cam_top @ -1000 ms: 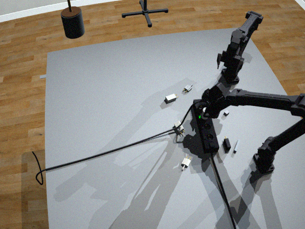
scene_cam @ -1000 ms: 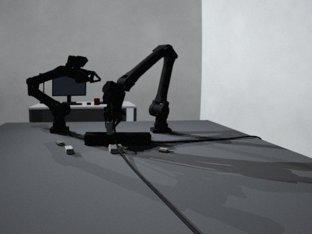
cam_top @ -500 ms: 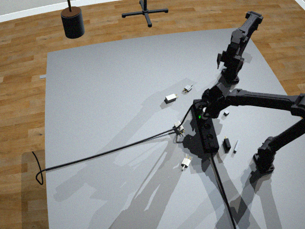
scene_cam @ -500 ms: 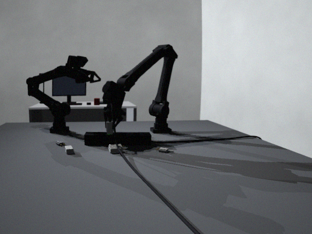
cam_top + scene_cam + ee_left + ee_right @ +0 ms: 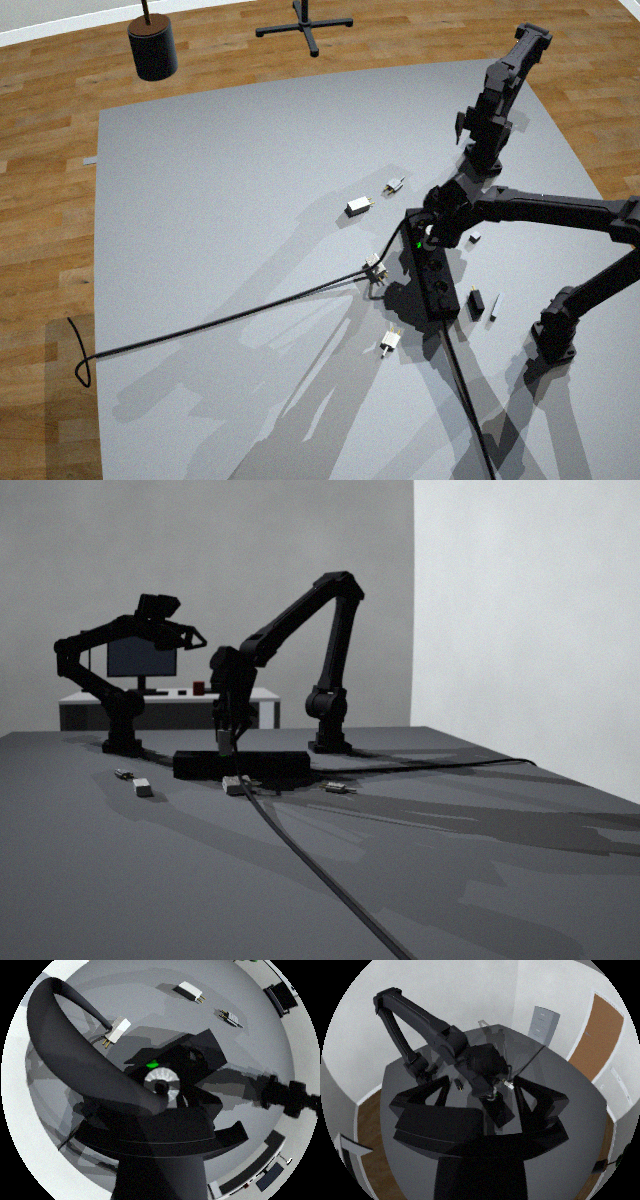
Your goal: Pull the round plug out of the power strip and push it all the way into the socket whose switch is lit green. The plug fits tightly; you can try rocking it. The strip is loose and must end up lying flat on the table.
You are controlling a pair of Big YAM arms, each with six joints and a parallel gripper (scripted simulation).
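Observation:
Now: the round white plug right at my left hand. From my left hand the other things lie so: thin grey bar: 190 mm to the left, 150 mm behind, 80 mm below; then small cube: 150 mm behind, 80 mm below, 40 mm to the right; then black adapter: 150 mm to the left, 90 mm behind, 70 mm below.

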